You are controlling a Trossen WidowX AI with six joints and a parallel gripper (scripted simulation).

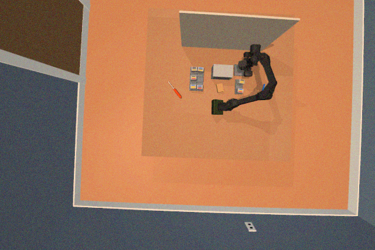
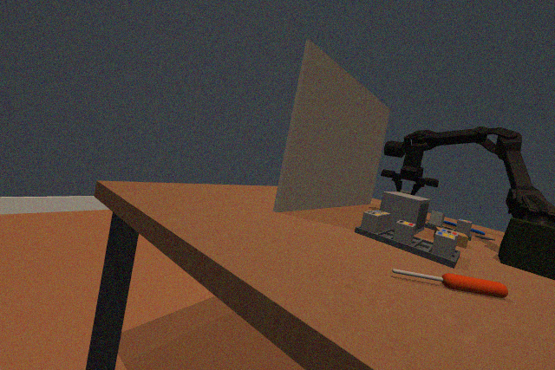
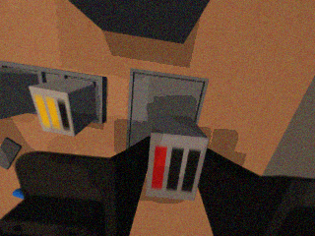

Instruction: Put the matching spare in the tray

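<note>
The dark grey tray is 6 cm below my gripper tip and 1 cm behind it. The rest, counted from my gripper tip: grey mounted unit: 19 cm to the left, 4 cm behind, 2 cm below; small cardboard box: 19 cm to the left, 17 cm behind, 5 cm below; grey spare: 2 cm above.
</note>
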